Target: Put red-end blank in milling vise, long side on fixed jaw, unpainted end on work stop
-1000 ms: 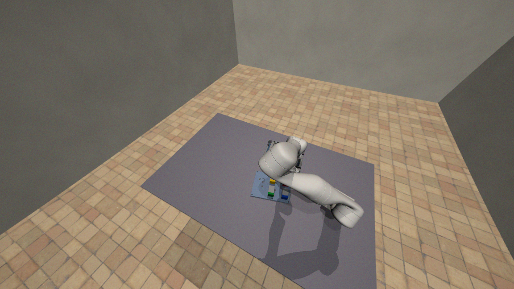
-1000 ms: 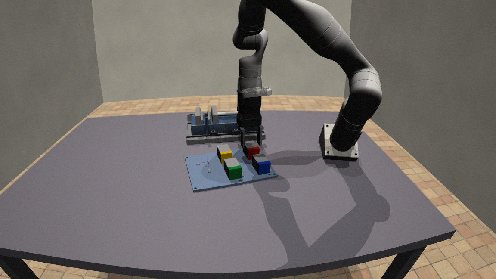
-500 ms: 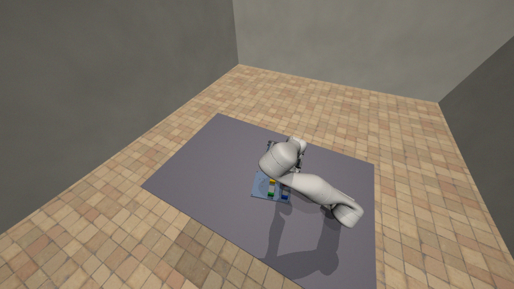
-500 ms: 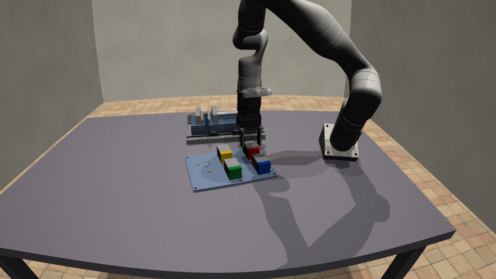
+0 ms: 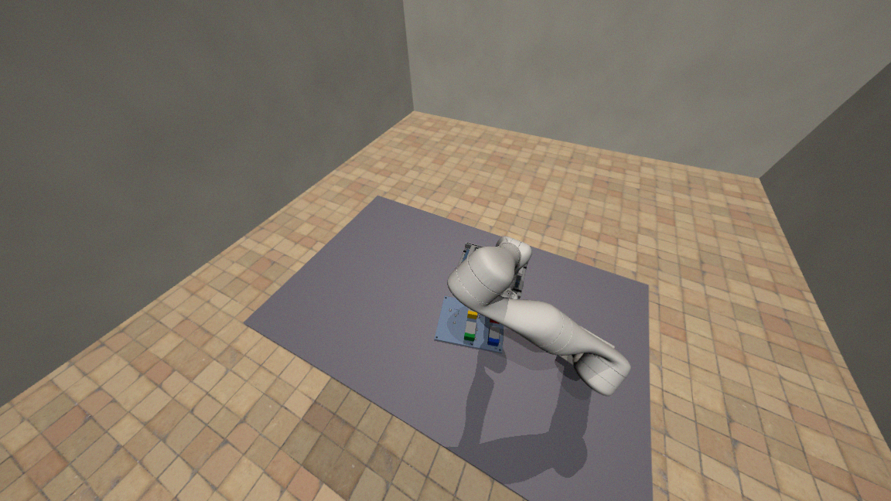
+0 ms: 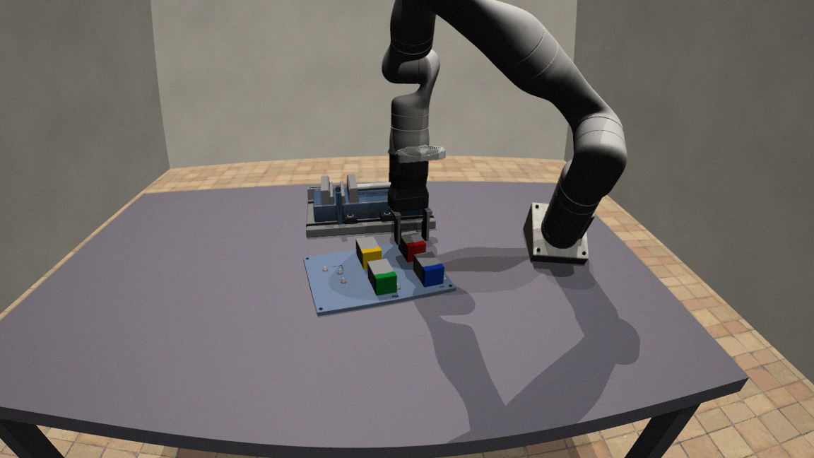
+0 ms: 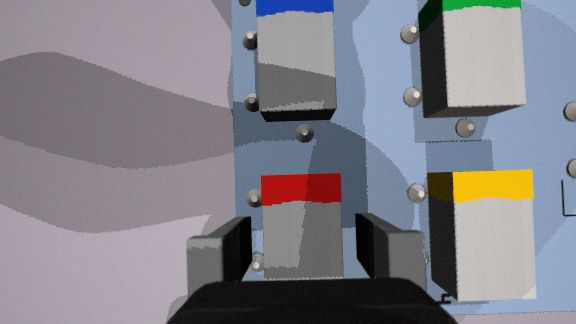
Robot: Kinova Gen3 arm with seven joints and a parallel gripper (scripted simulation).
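The red-ended blank lies 30 mm below my hand. Also, from my hand: blue-ended blank 90 mm to the left, 30 mm below, 20 mm behind; then green-ended blank 110 mm to the left, 70 mm ahead, 30 mm below; then yellow-ended blank 90 mm ahead, 30 mm below, 20 mm to the left.
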